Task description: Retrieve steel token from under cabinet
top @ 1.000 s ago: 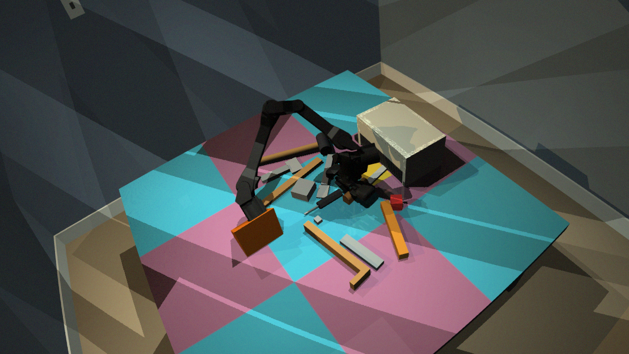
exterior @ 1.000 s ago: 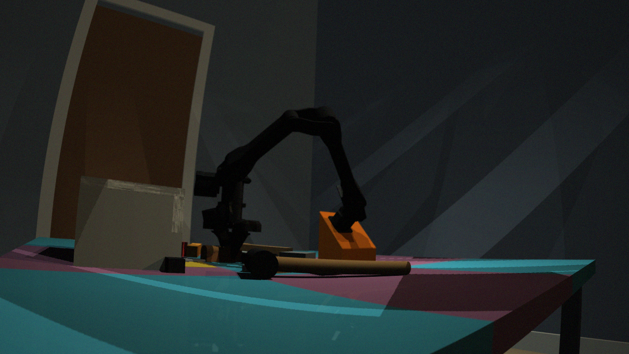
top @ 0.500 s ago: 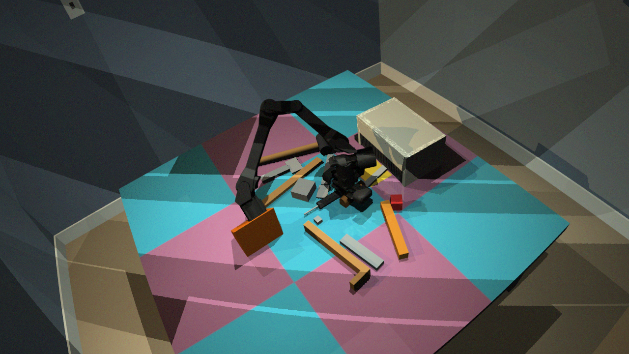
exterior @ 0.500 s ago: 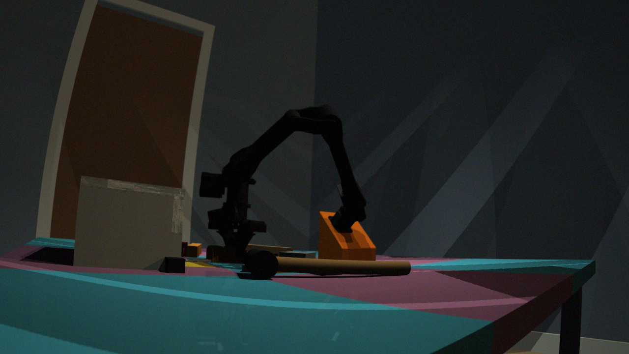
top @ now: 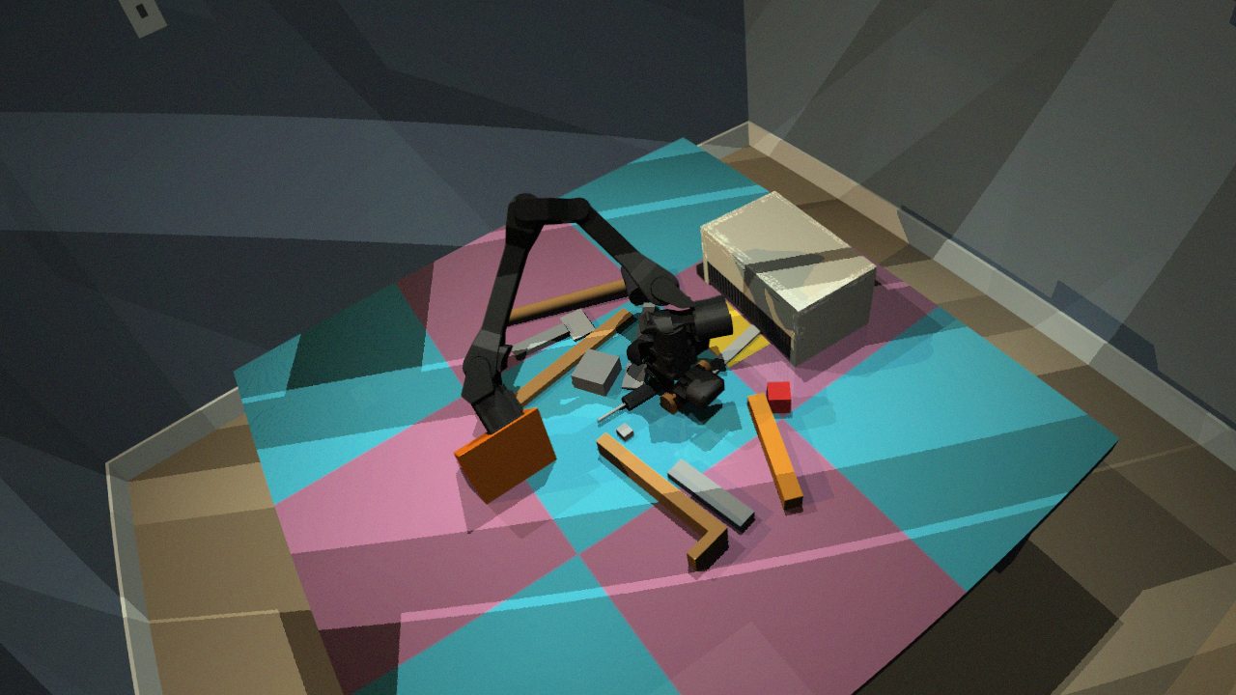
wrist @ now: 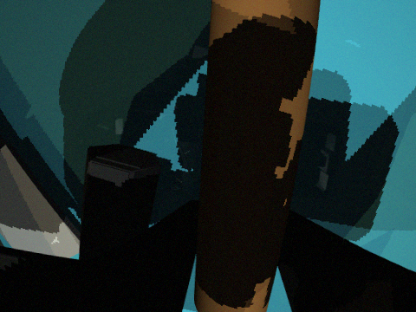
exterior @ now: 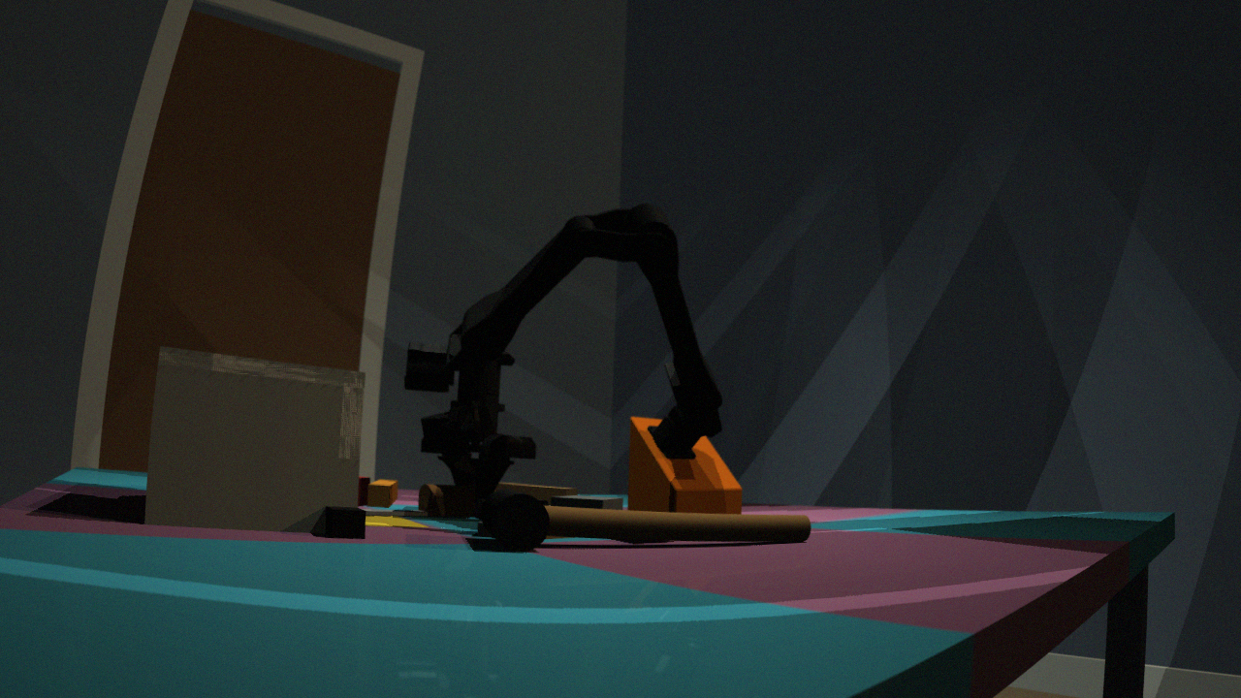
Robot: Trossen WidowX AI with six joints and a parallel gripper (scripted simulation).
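Now: the small grey cube 120 mm behind my gripper tip and 10 mm to the left of it. Also, from my gripper tip: screwdriver: 70 mm behind, 50 mm to the left; then red cube: 130 mm ahead, 130 mm to the right, 10 mm above; then grey block: 80 mm behind, 150 mm to the left, 10 mm above.
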